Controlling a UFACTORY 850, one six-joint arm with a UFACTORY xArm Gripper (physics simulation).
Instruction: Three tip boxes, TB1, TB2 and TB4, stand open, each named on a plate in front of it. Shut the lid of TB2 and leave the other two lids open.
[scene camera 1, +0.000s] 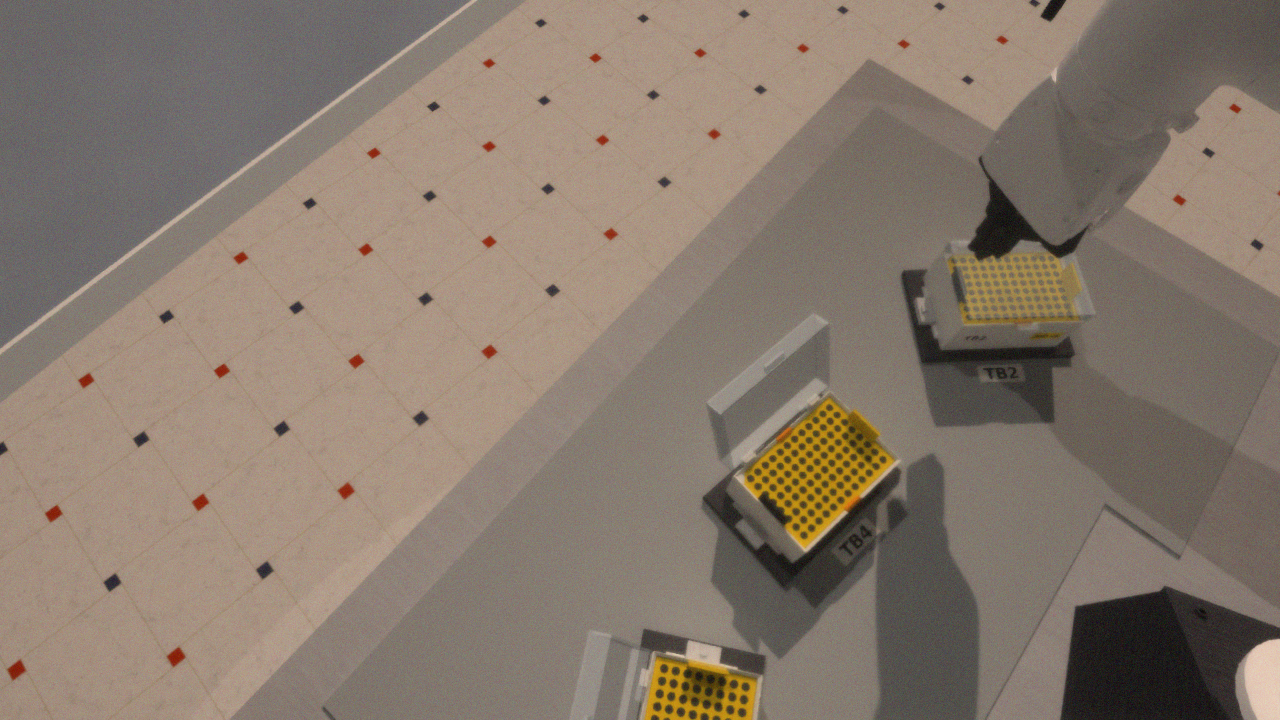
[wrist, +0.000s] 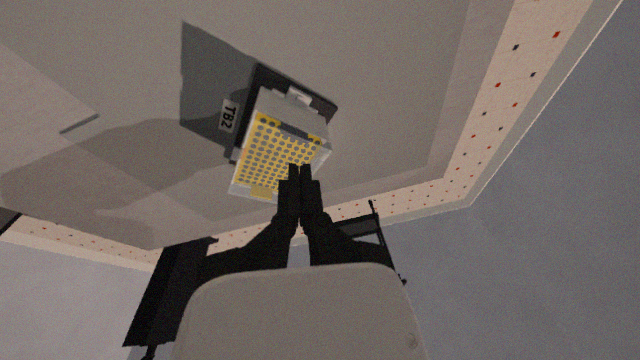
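Tip box TB2 (scene camera 1: 1006, 335) (wrist: 295, 114) stands on a dark base behind its name plate (scene camera 1: 1000, 373) (wrist: 229, 116). Its clear lid (scene camera 1: 1020, 291) (wrist: 275, 155) lies over the yellow tip rack, which looks pale through it; I cannot tell whether it is fully seated. My gripper (scene camera 1: 986, 252) (wrist: 298, 175) is shut and empty, its tips at the back part of this lid. TB4 (scene camera 1: 819, 470) has its lid (scene camera 1: 774, 385) standing up at the back. The third box (scene camera 1: 702, 694), with its lid (scene camera 1: 590, 685) up on its left, is cut off below; its name does not show.
TB4 stands front-left of TB2 on the grey table mat (scene camera 1: 572, 537). A black block (scene camera 1: 1118, 662) and a white round object (scene camera 1: 1262, 680) are at the lower right. My arm (scene camera 1: 1083, 161) reaches in from the upper right. A dark panel (wrist: 170, 290) shows in the wrist view.
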